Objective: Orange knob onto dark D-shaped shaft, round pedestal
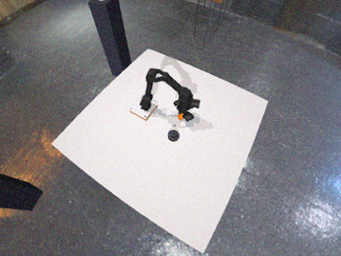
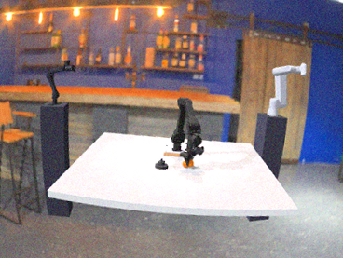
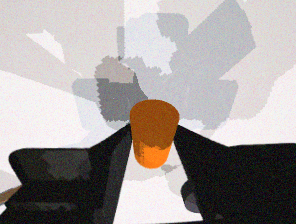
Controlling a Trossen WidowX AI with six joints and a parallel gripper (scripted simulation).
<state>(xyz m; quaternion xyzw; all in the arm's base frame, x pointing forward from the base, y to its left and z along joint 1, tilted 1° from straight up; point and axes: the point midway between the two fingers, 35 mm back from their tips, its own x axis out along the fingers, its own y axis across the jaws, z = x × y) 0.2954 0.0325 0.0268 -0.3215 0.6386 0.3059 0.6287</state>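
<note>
My gripper tip is now 1 cm past the round pedestal, 17 cm to the left of it and 1 cm below it. Round my gripper tip: orange knob: 1 cm above.
</note>
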